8 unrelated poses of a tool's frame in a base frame.
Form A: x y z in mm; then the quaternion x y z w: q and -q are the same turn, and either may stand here.
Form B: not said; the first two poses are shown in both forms.
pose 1, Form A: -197 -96 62 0.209 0.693 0.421 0.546
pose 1, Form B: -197 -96 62 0.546 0.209 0.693 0.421
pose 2, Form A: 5 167 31 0.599 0.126 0.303 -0.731
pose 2, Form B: 5 167 31 0.731 -0.599 -0.126 -0.303
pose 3, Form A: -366 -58 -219 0.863 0.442 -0.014 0.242
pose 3, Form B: -366 -58 -219 0.242 0.863 0.442 -0.014
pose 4, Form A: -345 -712 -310 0.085 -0.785 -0.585 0.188
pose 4, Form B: -345 -712 -310 0.188 0.085 -0.785 -0.585
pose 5, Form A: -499 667 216 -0.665 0.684 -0.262 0.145
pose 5, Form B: -499 667 216 0.145 -0.665 0.684 -0.262
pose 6, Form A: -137 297 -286 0.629 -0.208 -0.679 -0.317
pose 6, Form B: -137 297 -286 0.317 -0.629 0.208 0.679
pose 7, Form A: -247 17 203 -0.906 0.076 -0.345 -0.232
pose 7, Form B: -247 17 203 0.232 0.906 -0.076 0.345
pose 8, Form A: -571 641 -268 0.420 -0.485 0.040 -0.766
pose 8, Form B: -571 641 -268 0.766 -0.420 0.485 -0.040
